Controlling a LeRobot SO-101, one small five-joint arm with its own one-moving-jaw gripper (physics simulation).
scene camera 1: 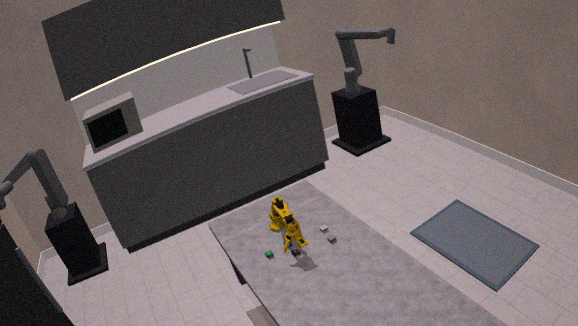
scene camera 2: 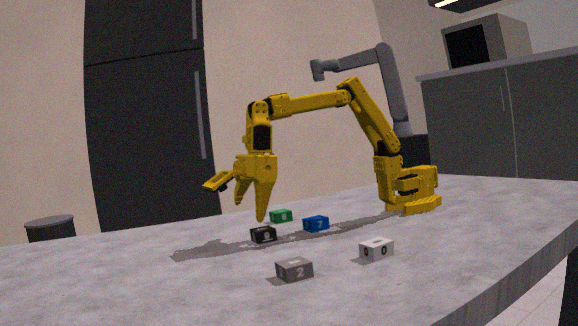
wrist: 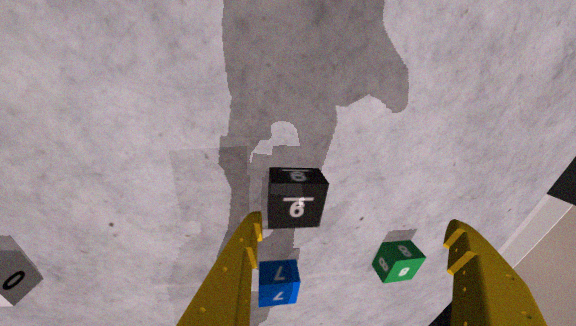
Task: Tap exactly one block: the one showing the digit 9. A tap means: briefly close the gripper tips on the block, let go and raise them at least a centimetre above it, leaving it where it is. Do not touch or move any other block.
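Observation:
The black block (scene camera 1: 295, 252) (scene camera 2: 263, 234) (wrist: 297, 202) shows a white 9 with a bar under it; the digit is upside down in the wrist view. It lies flat on the table. My gripper (scene camera 1: 295, 247) (scene camera 2: 249, 212) (wrist: 355, 219) is open and empty, with a wide gap between its jaws. It hangs above the table, tips pointing down, close over the black block in scene camera 2. In the wrist view the block shows beyond the tips, nearer the left jaw's tip, and neither jaw touches it.
A blue block (scene camera 2: 316, 224) (wrist: 278, 283) with 7 and a green block (scene camera 1: 269, 254) (scene camera 2: 281, 216) (wrist: 399, 261) with 8 lie nearby. A white block (scene camera 1: 324, 229) (scene camera 2: 376, 249) with 0 and a grey block (scene camera 1: 332, 240) (scene camera 2: 294, 269) with 2 lie farther off.

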